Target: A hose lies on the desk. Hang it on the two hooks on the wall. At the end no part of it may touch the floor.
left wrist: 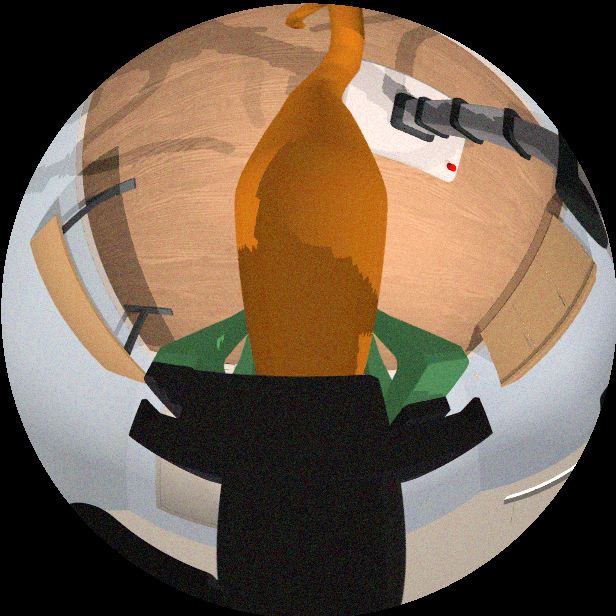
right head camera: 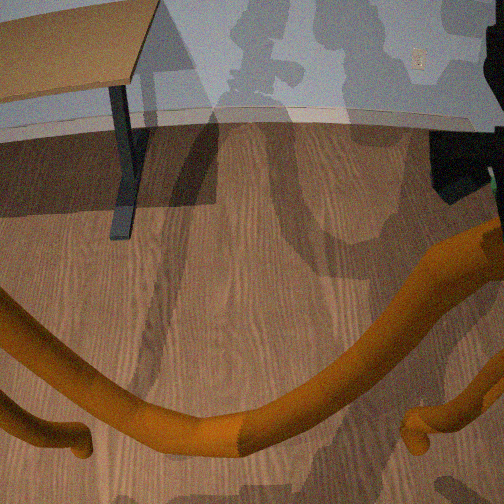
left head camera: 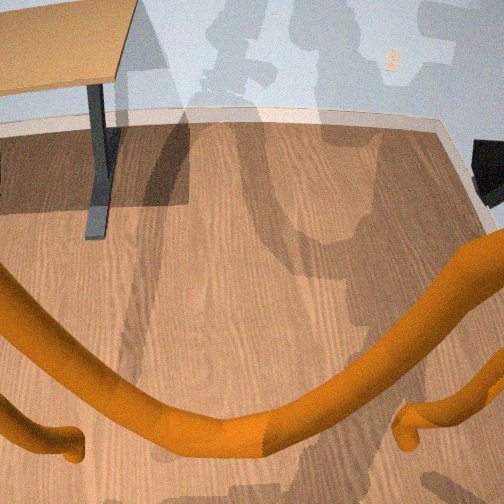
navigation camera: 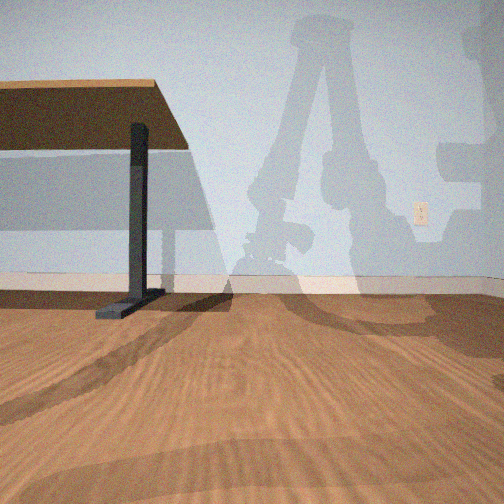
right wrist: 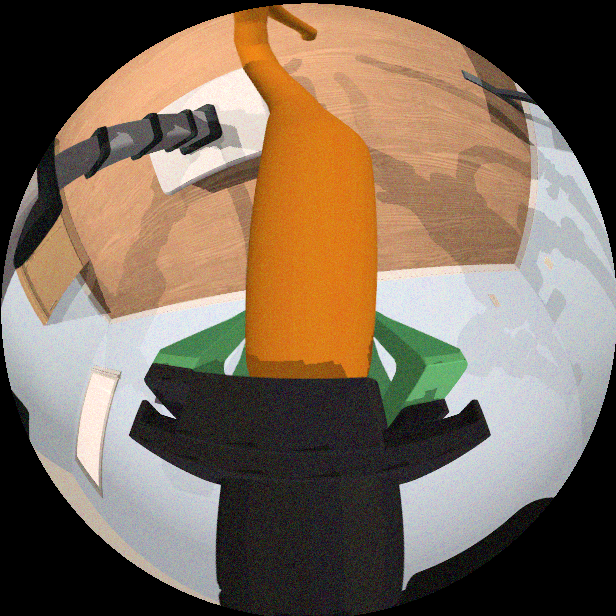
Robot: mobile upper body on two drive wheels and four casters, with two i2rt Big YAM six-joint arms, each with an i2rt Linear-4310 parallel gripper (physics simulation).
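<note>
The orange hose (left head camera: 215, 430) hangs in a long sag above the wooden floor, running from the left edge to the right edge of both head views (right head camera: 210, 432). Its two free ends dangle at the lower left (left head camera: 70, 445) and the lower right (left head camera: 405, 430). In the left wrist view my left gripper (left wrist: 310, 359) has its green fingers shut on the hose (left wrist: 310, 241). In the right wrist view my right gripper (right wrist: 310, 356) is shut on the hose (right wrist: 313, 229) in the same way. A black part of my right arm (right head camera: 457, 167) shows at the right edge. No wall hooks are in view.
The desk (left head camera: 60, 45) stands at the upper left on a dark leg (left head camera: 97, 160), against the pale blue wall; it also shows in the navigation view (navigation camera: 75, 115). A wall outlet (left head camera: 393, 61) is at the upper right. My white base (left wrist: 402, 132) is on the floor below.
</note>
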